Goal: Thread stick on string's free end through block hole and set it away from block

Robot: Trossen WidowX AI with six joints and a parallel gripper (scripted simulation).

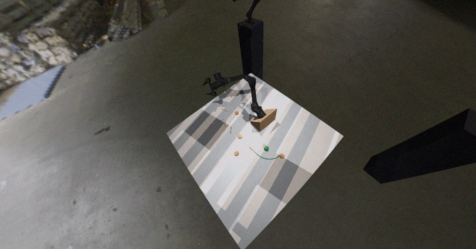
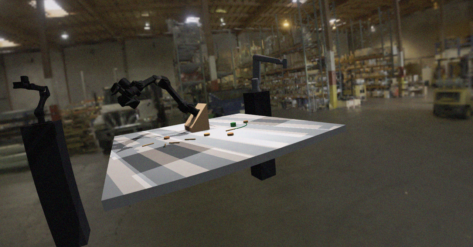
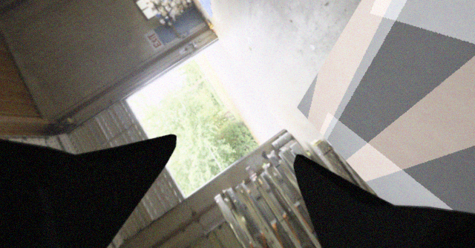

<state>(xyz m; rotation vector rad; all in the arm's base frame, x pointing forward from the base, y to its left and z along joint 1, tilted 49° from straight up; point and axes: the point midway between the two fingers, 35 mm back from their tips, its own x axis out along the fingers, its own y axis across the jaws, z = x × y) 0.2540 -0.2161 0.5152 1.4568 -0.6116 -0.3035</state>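
Now: the green cube 770 mm to the left of my gripper tip, 290 mm below it and 100 mm behind it. The rest, counted from my gripper tip: thin wooden stick 700 mm to the left, 300 mm below; round wooden button 920 mm to the left, 300 mm below, 160 mm behind.
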